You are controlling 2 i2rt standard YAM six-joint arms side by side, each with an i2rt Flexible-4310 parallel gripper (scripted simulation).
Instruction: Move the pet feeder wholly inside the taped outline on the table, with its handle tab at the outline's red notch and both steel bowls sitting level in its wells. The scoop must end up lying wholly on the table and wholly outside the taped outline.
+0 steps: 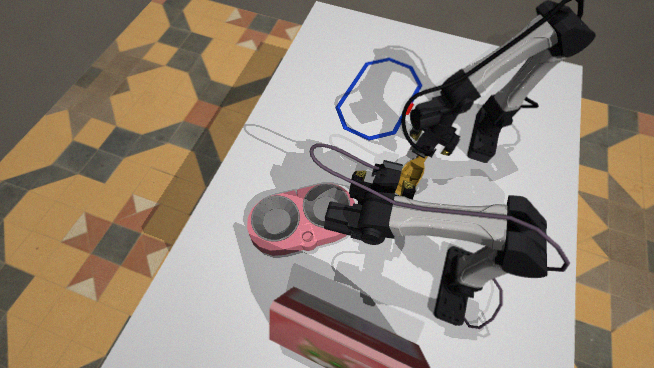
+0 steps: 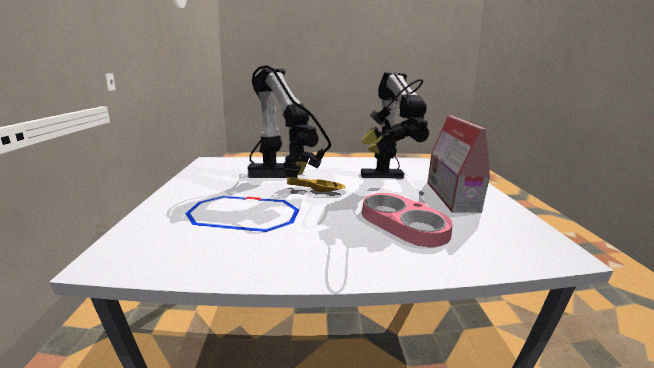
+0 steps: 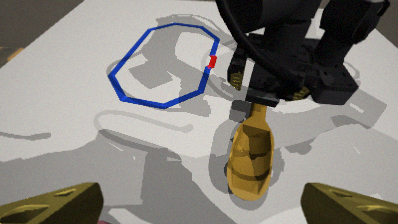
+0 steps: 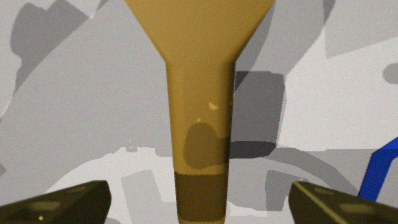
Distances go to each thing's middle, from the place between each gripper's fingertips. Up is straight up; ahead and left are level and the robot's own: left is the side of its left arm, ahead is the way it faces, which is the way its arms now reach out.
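Labels:
From the pink pet feeder (image 1: 307, 236), my right hand is 370 mm to the right, 290 mm short of it and 40 mm above it. Counting from that right hand, there's a yellow scoop (image 4: 200, 51) that's 90 mm to the left, 20 mm ahead and 40 mm below, and a food bag (image 2: 459, 173) that's 630 mm to the left, 80 mm ahead and 90 mm above.
My left gripper (image 2: 365, 146) is 110 mm to the right of the pink pet feeder, 180 mm short of it and 200 mm above it. Measured from my left hand, the yellow scoop is 160 mm to the right, 80 mm behind and 190 mm below, while the food bag is 380 mm to the left, 30 mm behind and 70 mm below.

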